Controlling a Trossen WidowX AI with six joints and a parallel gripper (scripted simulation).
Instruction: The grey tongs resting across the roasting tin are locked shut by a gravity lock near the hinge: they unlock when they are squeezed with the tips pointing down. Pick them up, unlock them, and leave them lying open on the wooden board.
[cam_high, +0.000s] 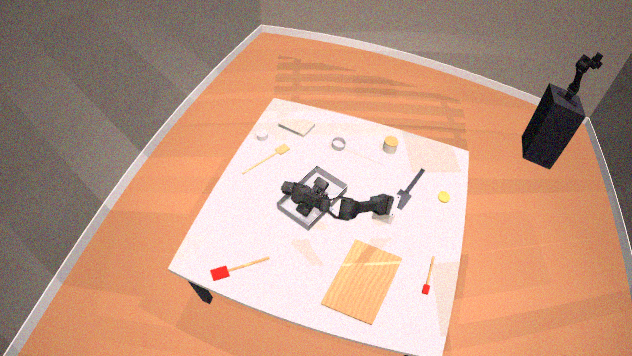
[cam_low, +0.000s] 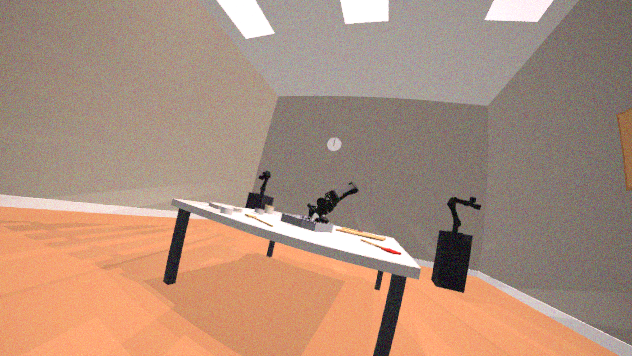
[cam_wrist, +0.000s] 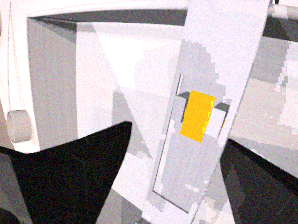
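Now: gripper tip 30 mm short of the grey roasting tin, 10 mm to the left of it and 10 mm above it. From my gripper tip the other things lie so: wooden board: 350 mm behind, 300 mm to the left, 30 mm below; then red spatula: 190 mm ahead, 490 mm to the left, 30 mm below; then yellow lock piece: 20 mm behind, 20 mm to the left, 30 mm above.
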